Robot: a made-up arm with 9 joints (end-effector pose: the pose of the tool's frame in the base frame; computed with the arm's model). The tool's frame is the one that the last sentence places.
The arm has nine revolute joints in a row. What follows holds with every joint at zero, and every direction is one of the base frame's.
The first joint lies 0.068 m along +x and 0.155 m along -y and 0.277 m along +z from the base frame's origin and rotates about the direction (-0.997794, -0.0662, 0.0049), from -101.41 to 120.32 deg.
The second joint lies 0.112 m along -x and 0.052 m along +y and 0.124 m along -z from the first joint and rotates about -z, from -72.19 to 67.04 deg.
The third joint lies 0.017 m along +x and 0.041 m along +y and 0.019 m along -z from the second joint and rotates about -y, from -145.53 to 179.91 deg.
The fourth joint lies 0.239 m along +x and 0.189 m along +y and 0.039 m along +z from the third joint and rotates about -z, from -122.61 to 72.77 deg.
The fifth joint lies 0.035 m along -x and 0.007 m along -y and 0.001 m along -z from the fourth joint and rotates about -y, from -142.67 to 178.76 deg.
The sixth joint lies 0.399 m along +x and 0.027 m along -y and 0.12 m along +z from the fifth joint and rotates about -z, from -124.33 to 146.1 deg.
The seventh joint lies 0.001 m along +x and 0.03 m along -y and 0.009 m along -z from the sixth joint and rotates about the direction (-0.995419, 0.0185, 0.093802), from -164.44 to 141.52 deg.
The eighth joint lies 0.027 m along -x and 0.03 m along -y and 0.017 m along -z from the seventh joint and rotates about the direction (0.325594, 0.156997, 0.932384), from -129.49 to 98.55 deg.
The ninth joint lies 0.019 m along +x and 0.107 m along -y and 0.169 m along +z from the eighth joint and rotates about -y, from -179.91 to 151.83 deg.
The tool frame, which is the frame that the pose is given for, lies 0.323 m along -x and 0.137 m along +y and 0.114 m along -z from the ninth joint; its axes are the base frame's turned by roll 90, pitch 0 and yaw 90 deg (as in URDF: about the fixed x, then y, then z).
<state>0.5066 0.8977 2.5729 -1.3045 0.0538 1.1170 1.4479 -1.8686 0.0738</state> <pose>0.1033 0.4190 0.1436 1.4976 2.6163 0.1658</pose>
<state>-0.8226 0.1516 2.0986 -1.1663 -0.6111 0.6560 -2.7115 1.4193 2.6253</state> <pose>-0.2738 -0.2071 0.8545 0.0323 1.7048 0.1815</pose>
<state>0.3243 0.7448 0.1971 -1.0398 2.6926 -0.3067 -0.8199 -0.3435 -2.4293</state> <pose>-0.3388 -0.7125 0.2687 -0.1009 1.8956 0.9320</pose>
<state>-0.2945 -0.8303 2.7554 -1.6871 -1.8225 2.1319 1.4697 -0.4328 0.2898</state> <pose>-0.0050 0.0002 0.5604 1.4513 -0.4360 -1.3487</pose>
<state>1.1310 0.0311 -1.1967 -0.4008 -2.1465 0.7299 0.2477 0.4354 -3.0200</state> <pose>-0.6126 -0.6636 -0.1460 0.7357 1.9108 0.7246</pose>
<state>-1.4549 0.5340 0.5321 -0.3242 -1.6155 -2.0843 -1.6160 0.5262 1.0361</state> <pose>0.3830 0.0384 0.1163 -0.7980 0.5915 0.0886</pose>
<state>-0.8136 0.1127 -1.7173 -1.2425 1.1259 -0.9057 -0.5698 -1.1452 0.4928</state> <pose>0.1883 0.3444 0.1800 -2.2672 0.2875 -1.4398</pose>
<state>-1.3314 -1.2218 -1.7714 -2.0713 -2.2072 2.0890 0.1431 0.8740 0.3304</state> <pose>-0.1255 -0.0569 0.0511 -2.1248 1.1666 1.5309</pose>
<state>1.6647 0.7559 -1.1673 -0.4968 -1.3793 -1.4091 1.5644 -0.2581 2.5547</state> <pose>0.3114 -0.6933 -0.2408 -0.3403 0.0688 2.3832</pose>
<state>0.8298 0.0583 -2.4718 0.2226 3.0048 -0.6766 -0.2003 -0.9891 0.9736</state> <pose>0.2293 -0.0881 -0.0501 -0.8203 0.5566 1.3169</pose>
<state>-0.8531 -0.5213 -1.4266 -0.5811 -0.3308 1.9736 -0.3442 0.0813 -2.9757</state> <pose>0.2644 0.6360 0.1443 -0.9327 -0.3200 1.6105</pose>
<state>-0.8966 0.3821 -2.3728 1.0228 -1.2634 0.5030 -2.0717 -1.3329 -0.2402</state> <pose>-0.4198 0.0653 0.0775 -0.1637 0.0835 -2.1640</pose>
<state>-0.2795 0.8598 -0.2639 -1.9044 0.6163 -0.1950 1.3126 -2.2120 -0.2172</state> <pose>0.6581 0.1963 0.4245 0.9408 -1.0981 0.6455</pose>
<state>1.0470 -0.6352 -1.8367 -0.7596 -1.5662 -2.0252 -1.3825 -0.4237 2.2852</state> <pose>-0.4968 -0.1671 0.0581 1.6796 0.6682 -2.0183</pose>
